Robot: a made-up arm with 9 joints. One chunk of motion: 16 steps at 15 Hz.
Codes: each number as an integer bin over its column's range. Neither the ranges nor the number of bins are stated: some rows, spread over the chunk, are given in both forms.
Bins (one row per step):
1: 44 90 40 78 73 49 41 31 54
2: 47 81 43 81 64 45 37 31 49
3: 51 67 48 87 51 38 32 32 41
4: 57 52 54 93 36 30 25 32 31
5: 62 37 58 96 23 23 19 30 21
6: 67 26 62 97 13 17 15 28 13
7: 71 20 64 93 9 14 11 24 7
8: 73 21 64 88 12 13 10 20 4
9: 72 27 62 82 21 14 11 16 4
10: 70 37 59 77 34 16 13 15 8
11: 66 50 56 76 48 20 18 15 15
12: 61 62 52 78 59 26 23 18 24
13: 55 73 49 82 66 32 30 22 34
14: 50 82 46 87 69 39 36 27 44
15: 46 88 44 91 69 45 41 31 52
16: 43 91 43 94 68 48 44 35 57
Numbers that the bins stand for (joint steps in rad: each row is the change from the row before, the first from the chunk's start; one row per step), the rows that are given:
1: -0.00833 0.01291 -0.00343 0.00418 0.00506 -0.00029 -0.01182 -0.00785 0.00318
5: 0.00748 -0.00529 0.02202 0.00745 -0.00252 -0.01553 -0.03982 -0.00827 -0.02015
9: 0.01627 -0.00873 0.02768 0.00491 -0.00282 -0.02080 -0.05000 -0.01421 -0.03217
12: 0.00661 0.00329 0.01354 0.00418 0.00294 -0.01377 -0.03473 -0.01336 -0.01803
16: -0.00921 0.01325 0.00081 0.00709 0.00430 -0.00088 -0.00800 -0.00615 0.00530
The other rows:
2: -0.00570 0.00982 0.00081 0.00473 0.00370 -0.00264 -0.01691 -0.00785 -0.00035
3: -0.00218 0.00501 0.00788 0.00582 0.00173 -0.00674 -0.02327 -0.00742 -0.00601
4: 0.00309 -0.00014 0.01636 0.00691 -0.00055 -0.01142 -0.03218 -0.00742 -0.01308
6: 0.01188 -0.00907 0.02768 0.00764 -0.00403 -0.01904 -0.04491 -0.00912 -0.02581
7: 0.01539 -0.01113 0.03051 0.00691 -0.00464 -0.02080 -0.05000 -0.01082 -0.03005
8: 0.01715 -0.01079 0.03051 0.00600 -0.00418 -0.02138 -0.05127 -0.01252 -0.03217
10: 0.01452 -0.00529 0.02343 0.00400 -0.00085 -0.01963 -0.04745 -0.01464 -0.02934
11: 0.01100 -0.00083 0.01919 0.00382 0.00127 -0.01728 -0.04109 -0.01464 -0.02439
13: 0.00133 0.00707 0.00929 0.00491 0.00400 -0.01025 -0.02582 -0.01167 -0.01096
14: -0.00306 0.01016 0.00505 0.00582 0.00445 -0.00615 -0.01818 -0.00955 -0.00389
15: -0.00658 0.01222 0.00222 0.00655 0.00445 -0.00264 -0.01182 -0.00785 0.00177

